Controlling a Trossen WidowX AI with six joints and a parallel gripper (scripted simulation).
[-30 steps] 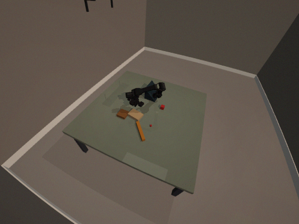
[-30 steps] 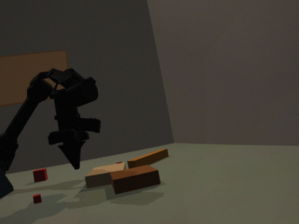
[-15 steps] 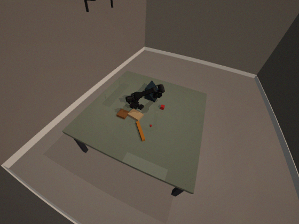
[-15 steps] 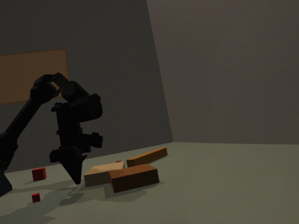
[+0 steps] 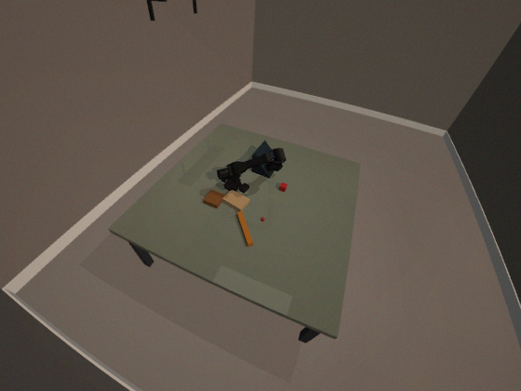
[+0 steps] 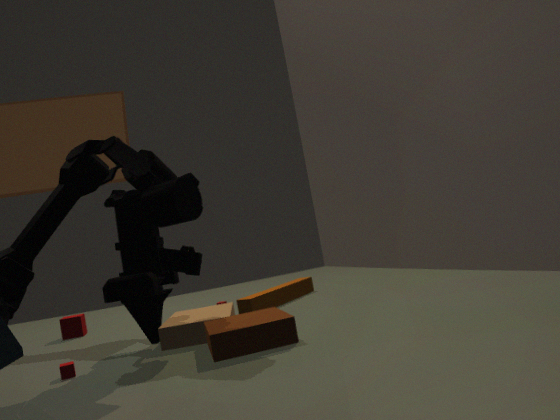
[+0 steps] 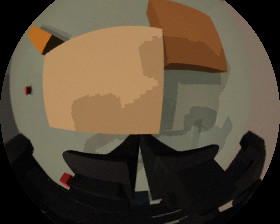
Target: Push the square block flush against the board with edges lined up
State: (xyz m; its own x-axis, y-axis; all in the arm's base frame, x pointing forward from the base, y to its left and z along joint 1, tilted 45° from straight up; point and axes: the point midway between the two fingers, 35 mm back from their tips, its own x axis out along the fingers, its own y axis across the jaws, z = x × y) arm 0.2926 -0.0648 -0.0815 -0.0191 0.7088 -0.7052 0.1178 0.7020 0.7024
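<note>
My gripper tip is now 7 cm short of the tan block, 5 cm to the right of it and 1 cm below it. Also, from my gripper tip: brown square block: 12 cm ahead, 8 cm to the right, 1 cm above; red cube: 19 cm behind, 26 cm to the left, 1 cm above; orange board: 22 cm ahead, 19 cm to the left, 1 cm above.
</note>
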